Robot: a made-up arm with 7 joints.
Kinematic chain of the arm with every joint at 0, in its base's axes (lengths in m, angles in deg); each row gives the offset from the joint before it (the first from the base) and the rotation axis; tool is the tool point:
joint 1: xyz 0 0 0.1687 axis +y
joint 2: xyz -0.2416 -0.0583 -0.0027 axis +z
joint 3: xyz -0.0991 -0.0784 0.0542 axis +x
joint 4: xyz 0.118 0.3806 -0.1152 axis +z
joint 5: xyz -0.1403 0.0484 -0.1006 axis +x
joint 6: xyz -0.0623 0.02 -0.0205 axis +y
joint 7: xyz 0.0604 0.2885 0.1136 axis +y
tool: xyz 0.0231 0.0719 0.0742
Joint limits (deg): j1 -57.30..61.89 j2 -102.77..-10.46 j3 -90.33..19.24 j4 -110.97..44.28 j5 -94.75..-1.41 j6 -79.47..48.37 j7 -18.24..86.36
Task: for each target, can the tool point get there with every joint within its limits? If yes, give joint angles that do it. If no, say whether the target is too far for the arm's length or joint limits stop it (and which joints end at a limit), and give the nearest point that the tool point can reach.
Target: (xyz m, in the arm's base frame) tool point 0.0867 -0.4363 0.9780
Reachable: no: joint limits stop it (at a limit: joint 1, joint 2, joint 3, joint 5, joint 6) | nearest point 0.1058 -0.3622 0.7730 | short by 0.219 m
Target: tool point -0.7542 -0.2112 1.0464
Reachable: no: joint limits stop it (at a limit: joint 1, joint 3, joint 5, joint 6) | nearest point -0.7046 -0.1897 0.9313 | short by 0.127 m
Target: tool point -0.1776 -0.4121 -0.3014
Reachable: yes | joints 21.53 -77.47 -21.28 -88.83 -47.83 29.94 -4.30
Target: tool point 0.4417 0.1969 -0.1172
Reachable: yes | joints 9.35 -57.10 -3.71 -38.21 -21.38 -34.80 67.36
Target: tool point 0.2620 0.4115 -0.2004
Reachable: yes | joints 15.75 -23.42 5.12 -73.57 -49.94 -53.45 63.22
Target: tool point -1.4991 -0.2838 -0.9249
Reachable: no: too far | nearest point -0.9409 -0.1828 -0.5177 | short by 0.698 m
